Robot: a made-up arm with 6 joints.
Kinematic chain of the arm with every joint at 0, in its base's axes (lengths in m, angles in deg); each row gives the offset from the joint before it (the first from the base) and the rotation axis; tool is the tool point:
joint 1: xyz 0 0 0.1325 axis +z
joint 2: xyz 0 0 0 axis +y
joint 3: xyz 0 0 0.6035 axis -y
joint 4: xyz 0 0 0 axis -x
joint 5: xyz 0.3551 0 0 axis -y
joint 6: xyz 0 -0.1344 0 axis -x
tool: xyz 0 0 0
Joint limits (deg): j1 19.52..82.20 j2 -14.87..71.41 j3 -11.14..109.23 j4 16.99..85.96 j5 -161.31..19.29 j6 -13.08..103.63
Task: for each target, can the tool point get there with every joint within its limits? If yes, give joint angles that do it. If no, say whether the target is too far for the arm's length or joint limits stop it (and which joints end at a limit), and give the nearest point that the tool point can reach.
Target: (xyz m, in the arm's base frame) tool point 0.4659 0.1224 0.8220
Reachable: yes | joints 26.42 11.28 12.15 43.36 -108.49 47.78
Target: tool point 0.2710 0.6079 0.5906
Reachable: yes | joints 76.55 29.89 10.47 24.67 -43.41 54.13
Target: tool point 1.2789 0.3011 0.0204
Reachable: no: too far | nearest point 0.8870 0.2428 0.1817 | short by 0.428 m
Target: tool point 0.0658 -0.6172 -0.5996
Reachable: no: joint limits stop it (at a limit: joint 1, joint 2, joint 3, joint 4) | nearest point 0.6622 0.0984 -0.0221 | short by 1.096 m
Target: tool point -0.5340 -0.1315 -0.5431
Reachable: no: joint limits stop it (at a limit: joint 1, joint 2, joint 3, joint 4) | nearest point 0.2165 0.6335 -0.0221 | short by 1.192 m
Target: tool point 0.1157 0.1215 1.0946
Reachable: yes | joints 71.89 12.03 80.38 57.51 -137.30 55.46
